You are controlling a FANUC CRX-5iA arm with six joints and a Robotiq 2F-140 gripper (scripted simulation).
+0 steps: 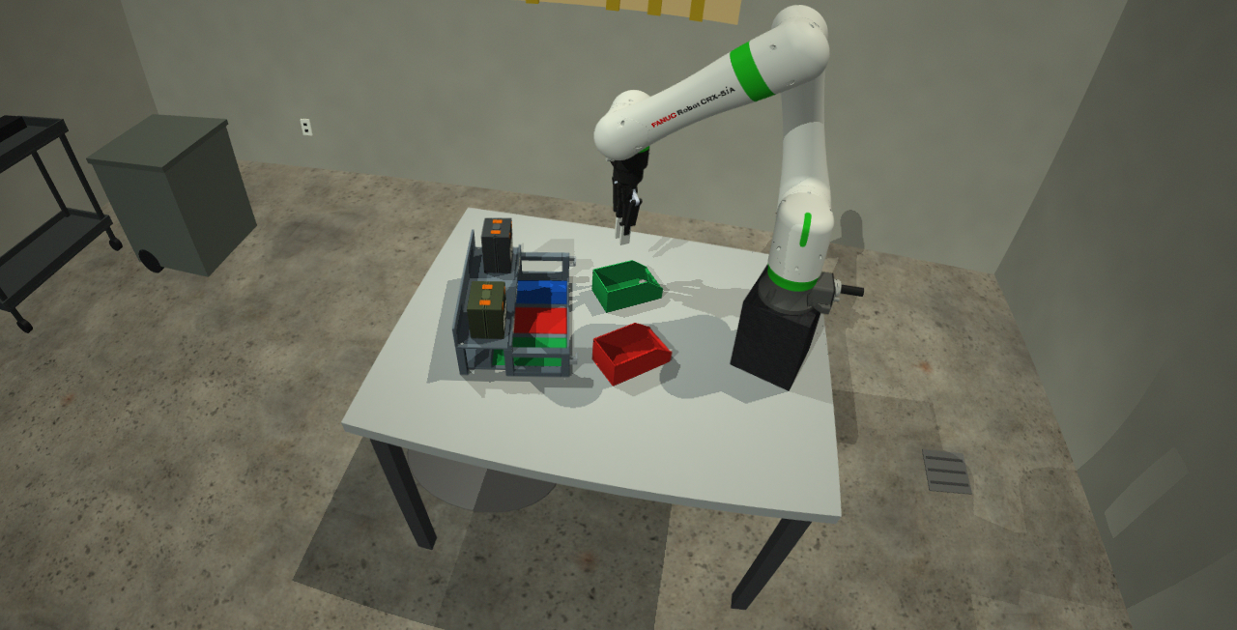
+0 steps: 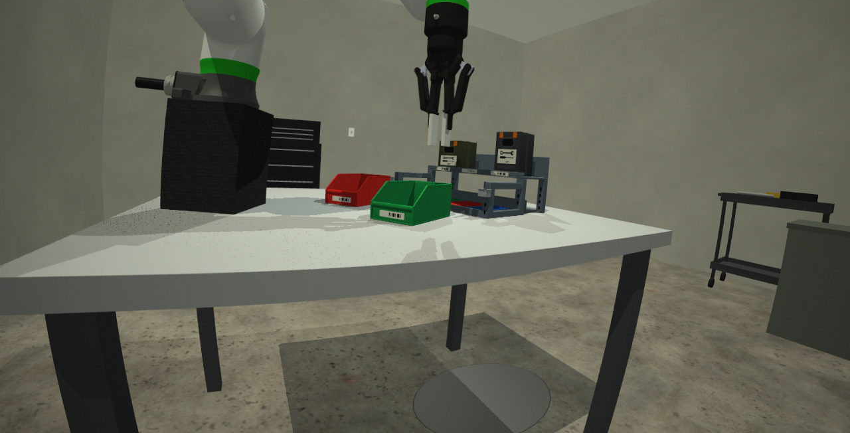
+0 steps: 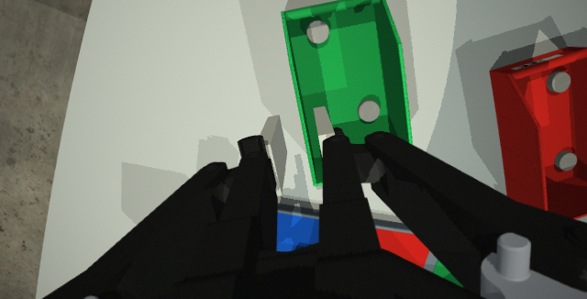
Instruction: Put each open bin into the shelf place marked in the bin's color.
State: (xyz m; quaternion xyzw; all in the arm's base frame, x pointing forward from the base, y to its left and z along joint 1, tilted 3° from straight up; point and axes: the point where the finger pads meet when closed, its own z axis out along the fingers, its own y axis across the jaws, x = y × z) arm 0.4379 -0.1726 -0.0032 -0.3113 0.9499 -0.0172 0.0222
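The green bin lies 15 cm below my hand, 4 cm to the left of it and 3 cm behind it. Also, from my hand: red bin 28 cm to the left, 15 cm below, 9 cm behind.
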